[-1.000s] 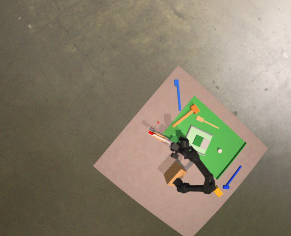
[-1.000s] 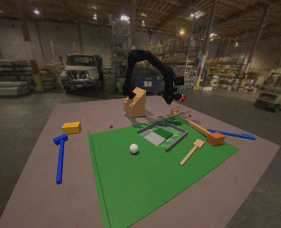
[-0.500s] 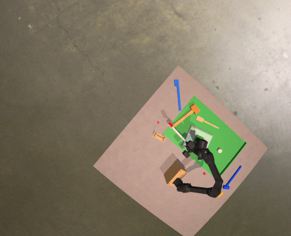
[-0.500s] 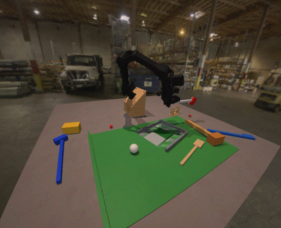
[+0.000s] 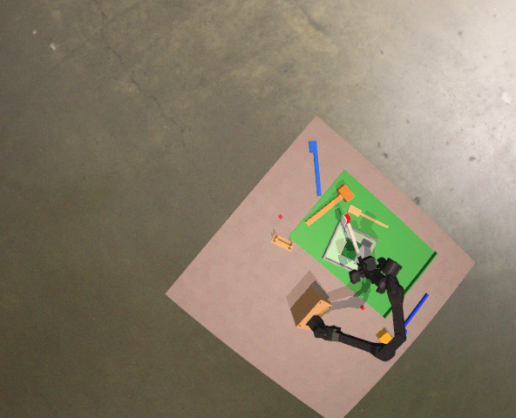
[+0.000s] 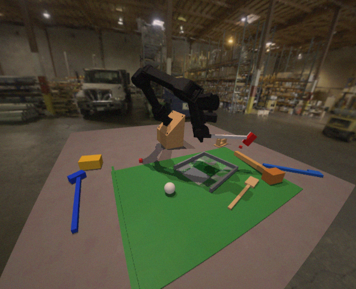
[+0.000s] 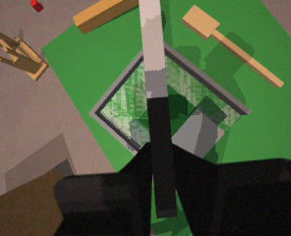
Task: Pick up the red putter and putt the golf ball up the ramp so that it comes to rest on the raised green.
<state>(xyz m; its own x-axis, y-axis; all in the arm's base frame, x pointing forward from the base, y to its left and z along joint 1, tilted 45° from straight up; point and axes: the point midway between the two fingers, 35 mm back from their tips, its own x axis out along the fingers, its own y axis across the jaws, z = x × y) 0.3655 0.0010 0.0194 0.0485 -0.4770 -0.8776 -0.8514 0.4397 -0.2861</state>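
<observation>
My gripper tip is now 10 cm to the right of the red putter, 6 cm short of it and 3 cm below it. Round my gripper tip: green mat (14 cm below, 11 cm ahead, 4 cm to the right); then wooden rack (34 cm to the left, 16 cm behind, 11 cm below); then white golf ball (22 cm to the right, 12 cm below, 10 cm ahead).
</observation>
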